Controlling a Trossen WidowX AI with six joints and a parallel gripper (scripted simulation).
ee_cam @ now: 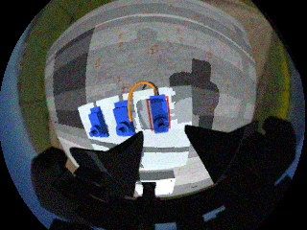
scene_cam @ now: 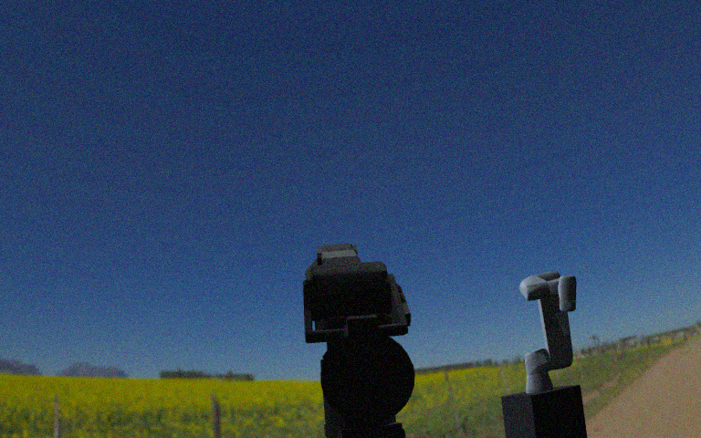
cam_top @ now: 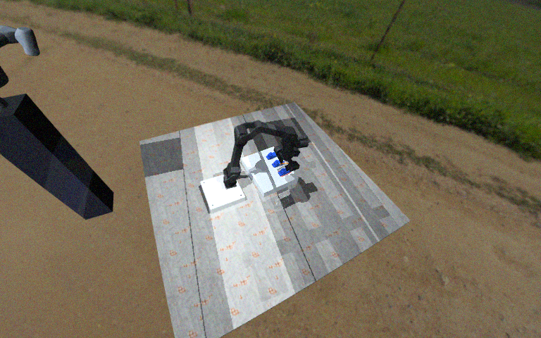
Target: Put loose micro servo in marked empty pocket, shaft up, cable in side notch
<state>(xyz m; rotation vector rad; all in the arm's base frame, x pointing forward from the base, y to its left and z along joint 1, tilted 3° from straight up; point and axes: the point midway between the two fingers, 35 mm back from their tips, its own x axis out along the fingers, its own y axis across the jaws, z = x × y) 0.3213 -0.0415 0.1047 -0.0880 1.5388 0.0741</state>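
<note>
My gripper tip is now 110 mm past the white deck, 80 mm above it and 70 mm to the right of it.
</note>
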